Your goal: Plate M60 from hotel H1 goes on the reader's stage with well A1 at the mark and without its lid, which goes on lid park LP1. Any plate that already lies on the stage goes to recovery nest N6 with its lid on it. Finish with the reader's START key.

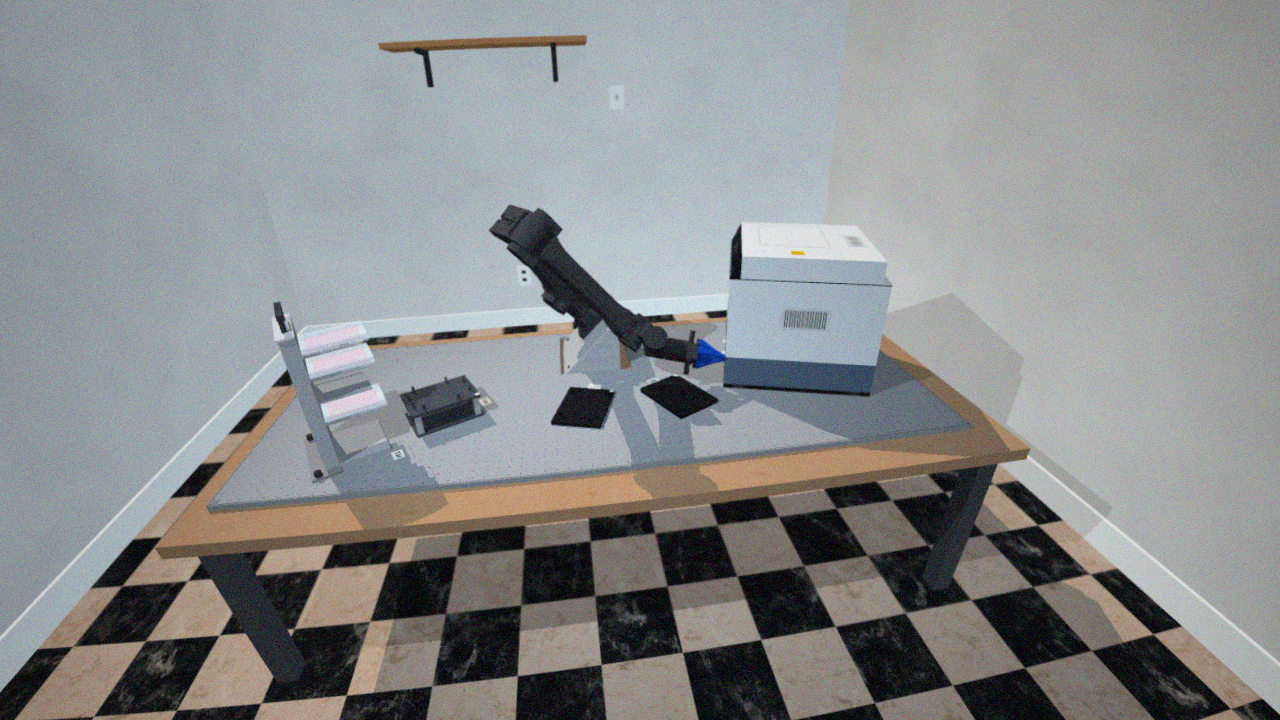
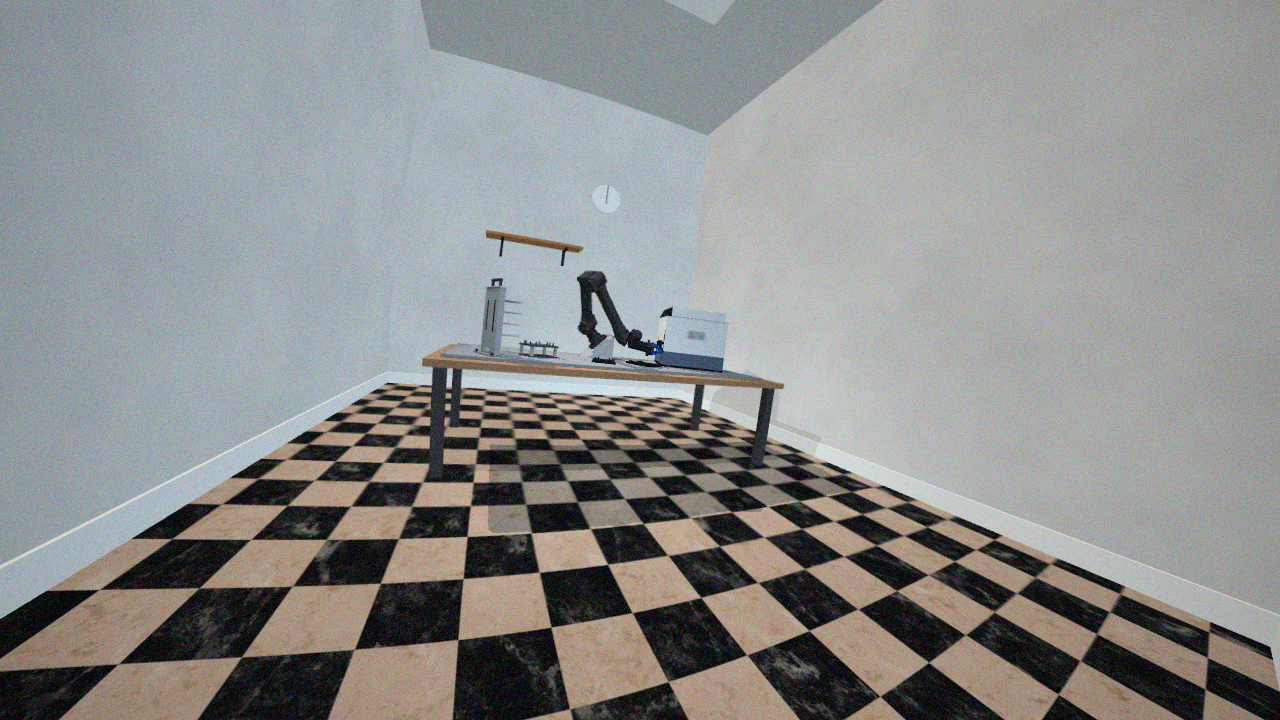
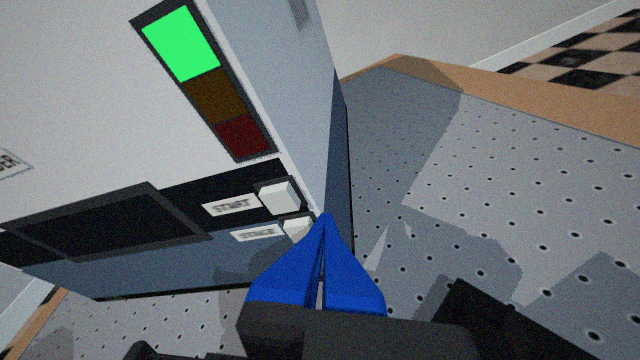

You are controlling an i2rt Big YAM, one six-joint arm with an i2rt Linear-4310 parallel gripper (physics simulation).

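Frame: origin at the arm's base, x ahead, y left, z up, level; millimetres.
Seen in the pictures: gripper, fingertip midpoint: [image 1: 725,358] [image 2: 663,351] [image 3: 325,219]; arm's base, link origin: [image 1: 595,320] [image 2: 598,342].
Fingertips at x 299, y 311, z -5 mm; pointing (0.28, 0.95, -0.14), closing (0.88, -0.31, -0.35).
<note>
Pixels of each thing's top centre, then the offset from my fingertips to it. "pt": a spot on its surface instead.
- blue reader, top centre: [image 1: 803,239] [image 2: 692,311] 268 mm up, 112 mm back, 227 mm left
- STAGE key, top centre: [image 3: 296,219] 9 mm up, 18 mm back, 3 mm left
- green field, surface spot: [image 3: 181,44] pt 115 mm up, 17 mm back, 2 mm left
The white and blue reader [image 1: 805,322] [image 2: 696,340] [image 3: 280,60] stands at the right of the table. Its START key [image 3: 280,198] sits above the STAGE key [image 3: 297,227] at the front corner. The green field [image 3: 181,44] of its light column is lit. My gripper [image 1: 725,357] [image 2: 660,349] [image 3: 325,219] is shut and empty. Its blue tips are at the reader's front corner, beside the STAGE key, covering part of it. Several pale pink plates [image 1: 340,360] lie in a hotel [image 1: 307,394] [image 2: 493,319] at the left; their labels are unreadable. The reader's stage does not show.
A dark raised nest [image 1: 443,404] [image 2: 538,349] stands right of the hotel. Two flat black pads [image 1: 583,407] [image 1: 679,395] lie in front of the arm's base. A wooden shelf [image 1: 483,42] [image 2: 534,240] hangs on the wall behind.
</note>
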